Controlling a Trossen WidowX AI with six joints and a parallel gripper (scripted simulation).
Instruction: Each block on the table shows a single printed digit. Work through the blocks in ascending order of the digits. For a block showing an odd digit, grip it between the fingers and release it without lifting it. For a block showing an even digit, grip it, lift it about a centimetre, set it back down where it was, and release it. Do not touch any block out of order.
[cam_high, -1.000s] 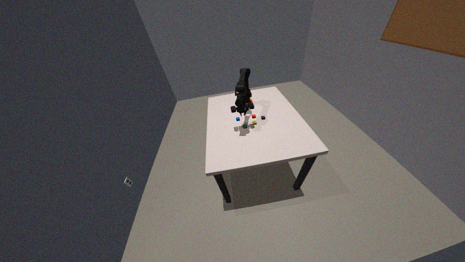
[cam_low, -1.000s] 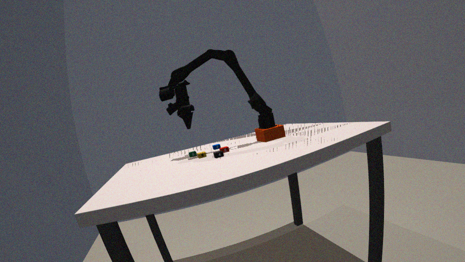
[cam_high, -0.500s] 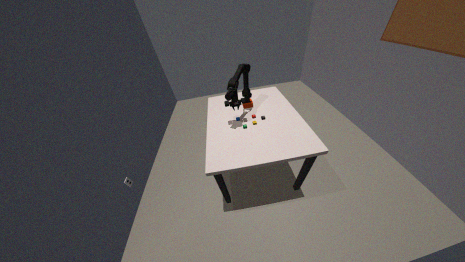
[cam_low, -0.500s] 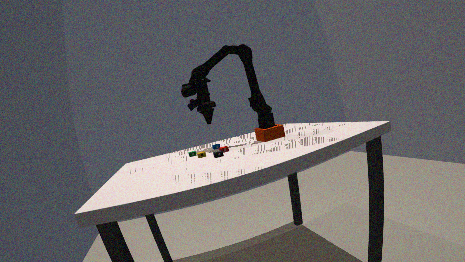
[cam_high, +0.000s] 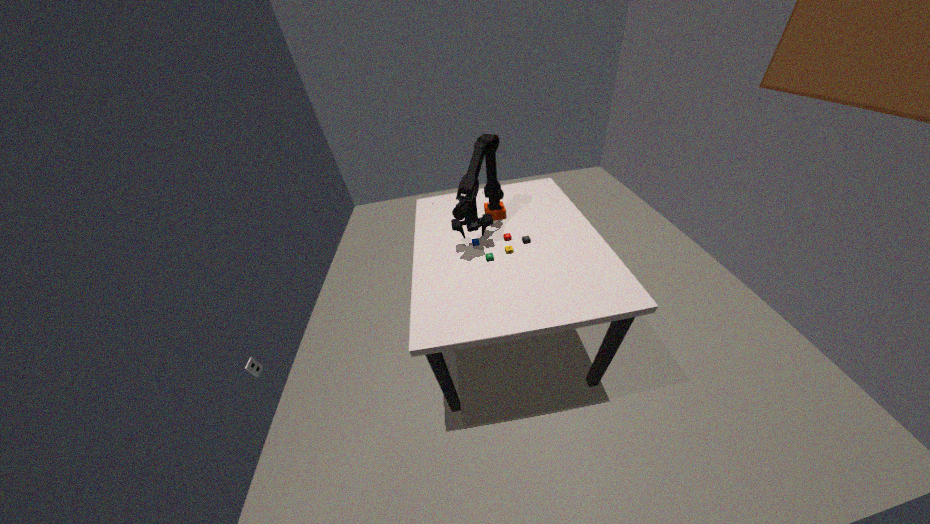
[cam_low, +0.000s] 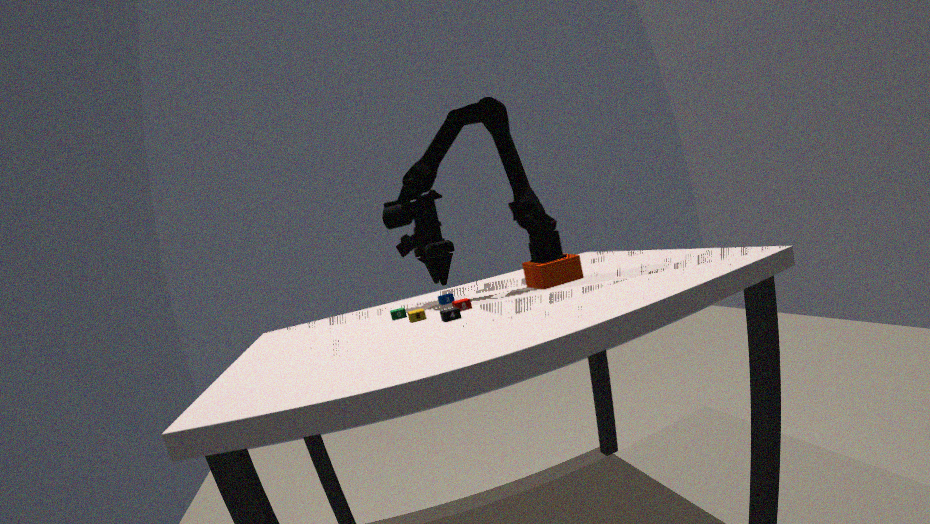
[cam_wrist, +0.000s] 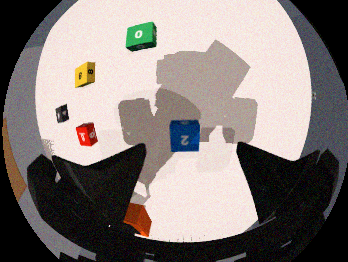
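My gripper tip is now 4 cm above the blue block and 1 cm to the right of it. The rest, counted from my gripper tip: red block (16 cm to the left, 4 cm below, 1 cm ahead); then yellow block (14 cm to the left, 10 cm ahead, 4 cm below); then green block (13 cm ahead, 4 cm to the left, 4 cm below).
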